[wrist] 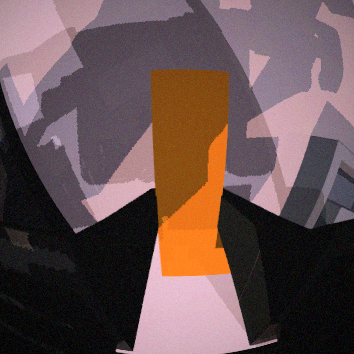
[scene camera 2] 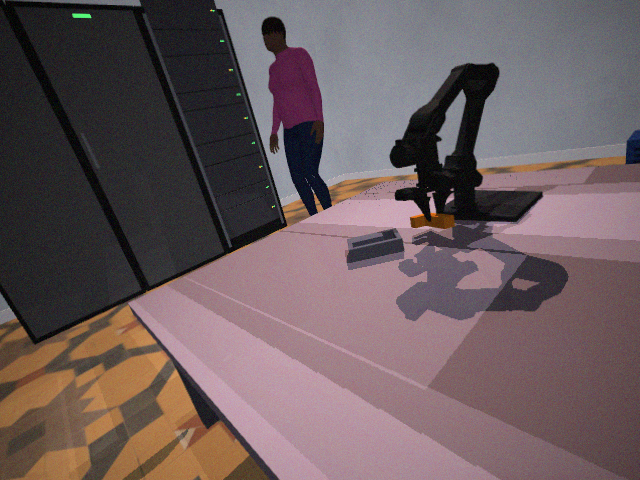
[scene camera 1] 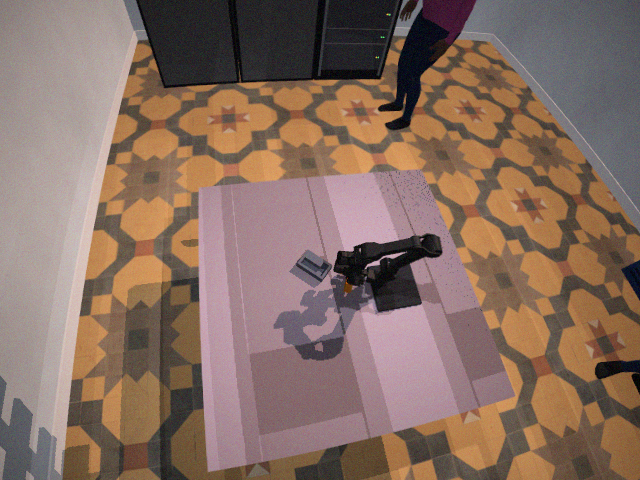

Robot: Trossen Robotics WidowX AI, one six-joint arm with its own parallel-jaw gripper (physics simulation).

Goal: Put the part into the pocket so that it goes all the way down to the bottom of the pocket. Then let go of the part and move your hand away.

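Frame: origin at the arm's base, x right, y ahead, z up, level; centimetres.
Seen in the pictures: gripper, fingertip midpoint: (wrist: 186, 195) (scene camera 2: 434, 220); arm's base at its link origin: (scene camera 2: 464, 204) (scene camera 1: 384, 275).
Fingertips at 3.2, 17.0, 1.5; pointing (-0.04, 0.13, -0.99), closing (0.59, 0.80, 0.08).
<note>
Offsets run from my fingertips to a thing's top centre, as dx, dy, dz. Level surfaces: height alone.
The orange part @[+0.4, +1.5, +2.2] (scene camera 1: 348, 286) (scene camera 2: 440, 221) (wrist: 187, 150) is an elongated block with a short side piece at one end. My gripper (scene camera 2: 435, 217) (wrist: 186, 195) is shut on it and holds it above the table, close to the arm's base. The grey block with the pocket @[+12.7, +12.2, -0.3] (scene camera 1: 313, 266) (scene camera 2: 375, 250) (wrist: 317, 175) lies on the table, apart from the part, to the left of the gripper in both scene views. In the wrist view part of the block shows at the right edge. Its pocket faces up; its bottom is partly shadowed.
The arm's dark base plate (scene camera 1: 397, 294) (scene camera 2: 509, 204) stands on the pink table @[dz -3.9] (scene camera 1: 305, 397) (scene camera 2: 310, 289), right of the gripper in the scene views. The arm's shadow falls across the table. Dark cabinets (scene camera 1: 273, 41) (scene camera 2: 103, 129) and a person (scene camera 1: 413, 62) (scene camera 2: 297, 93) stand beyond the table.
</note>
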